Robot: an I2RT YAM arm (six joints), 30 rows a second.
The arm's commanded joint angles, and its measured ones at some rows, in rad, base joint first. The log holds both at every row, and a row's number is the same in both.
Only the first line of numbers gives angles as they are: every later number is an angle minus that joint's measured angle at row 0.
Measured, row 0:
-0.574, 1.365, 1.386, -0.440, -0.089, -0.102
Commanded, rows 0 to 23:
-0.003, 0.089, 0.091, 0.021, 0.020, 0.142
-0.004, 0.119, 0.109, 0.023, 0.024, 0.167
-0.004, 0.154, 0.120, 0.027, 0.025, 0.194
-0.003, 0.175, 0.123, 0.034, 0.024, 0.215
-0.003, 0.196, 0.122, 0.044, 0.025, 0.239
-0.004, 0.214, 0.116, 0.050, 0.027, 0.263
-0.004, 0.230, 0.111, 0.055, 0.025, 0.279
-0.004, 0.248, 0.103, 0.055, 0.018, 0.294
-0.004, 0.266, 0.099, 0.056, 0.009, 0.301
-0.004, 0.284, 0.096, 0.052, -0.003, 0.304
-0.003, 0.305, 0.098, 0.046, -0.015, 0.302
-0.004, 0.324, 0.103, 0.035, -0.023, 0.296
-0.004, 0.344, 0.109, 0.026, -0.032, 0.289
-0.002, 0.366, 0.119, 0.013, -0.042, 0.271
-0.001, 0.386, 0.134, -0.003, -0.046, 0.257
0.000, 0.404, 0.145, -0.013, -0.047, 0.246
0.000, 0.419, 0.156, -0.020, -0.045, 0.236
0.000, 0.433, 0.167, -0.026, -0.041, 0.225
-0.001, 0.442, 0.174, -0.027, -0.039, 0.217
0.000, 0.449, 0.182, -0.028, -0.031, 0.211
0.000, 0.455, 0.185, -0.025, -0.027, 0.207
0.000, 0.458, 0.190, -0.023, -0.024, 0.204
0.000, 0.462, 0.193, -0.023, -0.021, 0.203
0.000, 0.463, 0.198, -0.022, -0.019, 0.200
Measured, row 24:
0.000, 0.463, 0.144, 0.006, -0.026, 0.219
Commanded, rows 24 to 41:
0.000, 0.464, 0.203, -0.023, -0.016, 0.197
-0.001, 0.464, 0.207, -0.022, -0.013, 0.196
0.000, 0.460, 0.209, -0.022, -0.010, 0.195
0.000, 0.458, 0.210, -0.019, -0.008, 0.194
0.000, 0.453, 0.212, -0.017, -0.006, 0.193
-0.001, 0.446, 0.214, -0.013, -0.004, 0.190
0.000, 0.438, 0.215, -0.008, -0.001, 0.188
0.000, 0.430, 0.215, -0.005, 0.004, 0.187
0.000, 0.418, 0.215, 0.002, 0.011, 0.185
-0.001, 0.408, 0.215, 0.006, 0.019, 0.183
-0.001, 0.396, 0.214, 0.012, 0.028, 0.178
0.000, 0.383, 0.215, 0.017, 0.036, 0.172
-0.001, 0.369, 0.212, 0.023, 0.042, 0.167
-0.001, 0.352, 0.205, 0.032, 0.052, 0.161
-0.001, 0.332, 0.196, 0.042, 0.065, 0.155
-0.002, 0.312, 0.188, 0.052, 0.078, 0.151
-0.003, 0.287, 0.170, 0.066, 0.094, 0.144
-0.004, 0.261, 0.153, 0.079, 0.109, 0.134
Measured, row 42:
0.000, 0.351, 0.164, 0.035, 0.053, 0.156
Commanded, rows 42 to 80:
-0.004, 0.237, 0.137, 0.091, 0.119, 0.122
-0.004, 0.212, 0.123, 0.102, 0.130, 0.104
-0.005, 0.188, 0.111, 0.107, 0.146, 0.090
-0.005, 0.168, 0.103, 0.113, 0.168, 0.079
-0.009, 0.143, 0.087, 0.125, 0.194, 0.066
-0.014, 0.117, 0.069, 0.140, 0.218, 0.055
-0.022, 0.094, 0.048, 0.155, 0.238, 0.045
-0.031, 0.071, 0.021, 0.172, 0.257, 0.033
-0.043, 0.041, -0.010, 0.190, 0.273, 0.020
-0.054, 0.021, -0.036, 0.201, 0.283, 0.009
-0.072, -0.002, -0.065, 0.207, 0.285, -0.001
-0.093, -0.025, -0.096, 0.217, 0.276, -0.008
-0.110, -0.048, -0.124, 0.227, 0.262, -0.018
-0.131, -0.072, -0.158, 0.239, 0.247, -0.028
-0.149, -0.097, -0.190, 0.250, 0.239, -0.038
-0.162, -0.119, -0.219, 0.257, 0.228, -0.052
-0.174, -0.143, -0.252, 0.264, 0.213, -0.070
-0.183, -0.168, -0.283, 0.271, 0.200, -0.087
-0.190, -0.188, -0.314, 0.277, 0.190, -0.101
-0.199, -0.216, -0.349, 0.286, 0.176, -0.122
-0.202, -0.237, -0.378, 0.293, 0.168, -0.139
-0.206, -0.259, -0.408, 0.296, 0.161, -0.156
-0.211, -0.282, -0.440, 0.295, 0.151, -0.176
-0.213, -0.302, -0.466, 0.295, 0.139, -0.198
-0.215, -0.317, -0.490, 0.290, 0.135, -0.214
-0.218, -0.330, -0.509, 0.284, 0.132, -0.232
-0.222, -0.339, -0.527, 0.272, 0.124, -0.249
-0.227, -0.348, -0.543, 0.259, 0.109, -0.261
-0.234, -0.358, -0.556, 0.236, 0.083, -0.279
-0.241, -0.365, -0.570, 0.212, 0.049, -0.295
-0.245, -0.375, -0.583, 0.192, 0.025, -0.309
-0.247, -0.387, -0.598, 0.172, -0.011, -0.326
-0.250, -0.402, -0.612, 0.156, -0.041, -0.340
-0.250, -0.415, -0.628, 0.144, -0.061, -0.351
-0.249, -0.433, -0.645, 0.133, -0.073, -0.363
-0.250, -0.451, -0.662, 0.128, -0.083, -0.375
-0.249, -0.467, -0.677, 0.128, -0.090, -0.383
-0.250, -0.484, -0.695, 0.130, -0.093, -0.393
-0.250, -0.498, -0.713, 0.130, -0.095, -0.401
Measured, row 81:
-0.241, -0.457, -0.691, 0.161, -0.032, -0.336
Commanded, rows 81 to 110:
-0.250, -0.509, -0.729, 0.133, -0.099, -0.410
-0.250, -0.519, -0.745, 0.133, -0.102, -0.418
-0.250, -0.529, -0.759, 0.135, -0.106, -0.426
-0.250, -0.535, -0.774, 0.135, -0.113, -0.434
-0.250, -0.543, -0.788, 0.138, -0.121, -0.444
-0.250, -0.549, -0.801, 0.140, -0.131, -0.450
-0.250, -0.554, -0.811, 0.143, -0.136, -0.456
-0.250, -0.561, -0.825, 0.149, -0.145, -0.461
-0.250, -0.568, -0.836, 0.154, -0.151, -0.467
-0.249, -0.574, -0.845, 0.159, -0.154, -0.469
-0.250, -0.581, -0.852, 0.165, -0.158, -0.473
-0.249, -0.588, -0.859, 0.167, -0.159, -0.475
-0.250, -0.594, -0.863, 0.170, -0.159, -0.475
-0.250, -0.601, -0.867, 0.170, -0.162, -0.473
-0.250, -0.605, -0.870, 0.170, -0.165, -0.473
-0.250, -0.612, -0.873, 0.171, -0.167, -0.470
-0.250, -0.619, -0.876, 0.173, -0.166, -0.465
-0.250, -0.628, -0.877, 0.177, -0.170, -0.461
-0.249, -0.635, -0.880, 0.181, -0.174, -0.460
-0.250, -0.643, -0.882, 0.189, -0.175, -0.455
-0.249, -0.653, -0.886, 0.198, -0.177, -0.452
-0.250, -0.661, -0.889, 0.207, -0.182, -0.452
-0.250, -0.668, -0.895, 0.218, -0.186, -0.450
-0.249, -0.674, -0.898, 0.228, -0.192, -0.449
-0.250, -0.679, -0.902, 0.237, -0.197, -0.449
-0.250, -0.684, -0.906, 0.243, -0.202, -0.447
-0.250, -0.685, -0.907, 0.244, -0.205, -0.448
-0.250, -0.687, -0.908, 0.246, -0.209, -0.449
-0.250, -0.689, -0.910, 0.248, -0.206, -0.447
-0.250, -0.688, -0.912, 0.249, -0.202, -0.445
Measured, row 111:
-0.242, -0.677, -0.906, 0.222, -0.179, -0.444
